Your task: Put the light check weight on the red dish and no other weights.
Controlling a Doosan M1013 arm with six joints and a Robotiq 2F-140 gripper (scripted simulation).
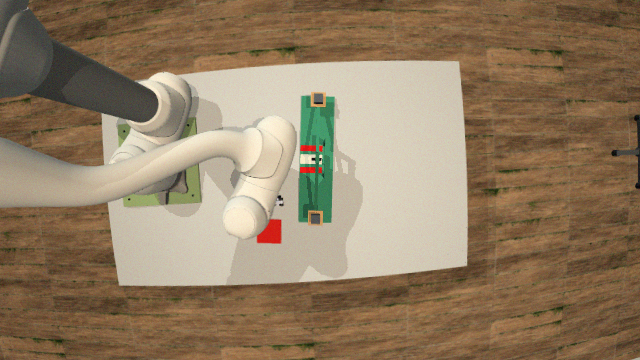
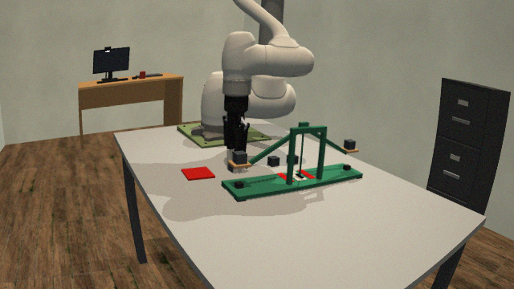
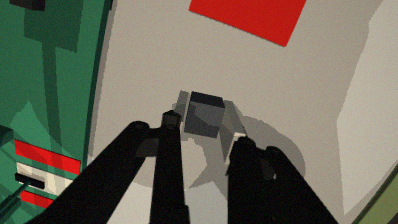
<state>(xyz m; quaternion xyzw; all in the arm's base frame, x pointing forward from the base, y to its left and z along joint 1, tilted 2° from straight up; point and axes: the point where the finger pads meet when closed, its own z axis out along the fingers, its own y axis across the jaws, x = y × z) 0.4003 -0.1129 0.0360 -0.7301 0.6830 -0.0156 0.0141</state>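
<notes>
Right now my hand is 1 cm past the red dish, 13 cm to the left of it and 3 cm above it. The rest, counted from my hand: green rocker balance (17 cm ahead, 14 cm to the left, 6 cm above).
</notes>
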